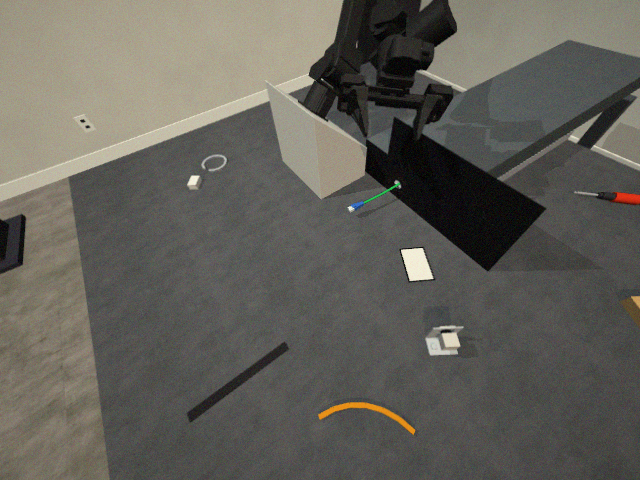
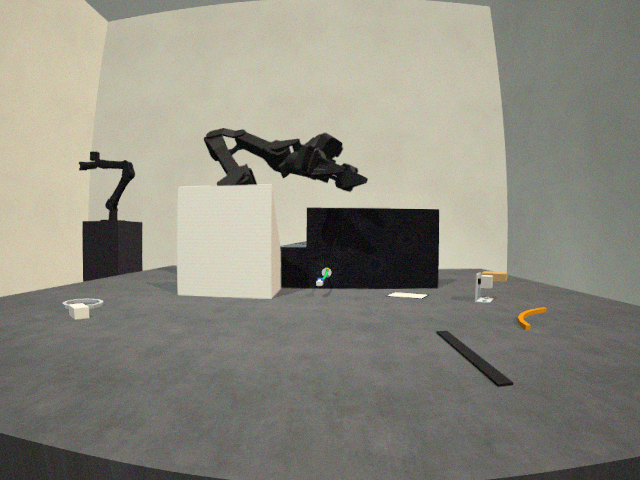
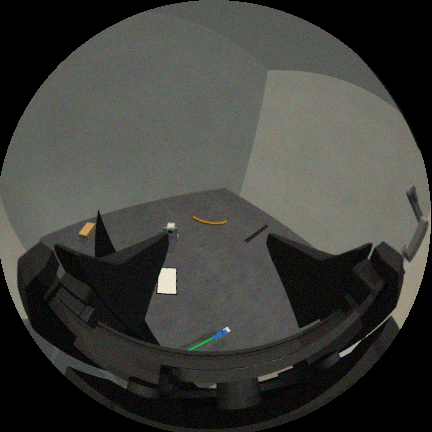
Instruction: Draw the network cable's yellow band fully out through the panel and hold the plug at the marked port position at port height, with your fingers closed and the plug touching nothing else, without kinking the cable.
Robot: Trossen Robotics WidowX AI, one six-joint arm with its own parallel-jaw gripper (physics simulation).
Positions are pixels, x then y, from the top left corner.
Scene:
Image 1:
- my gripper: 391,138
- black strip: 248,373
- white card: 415,260

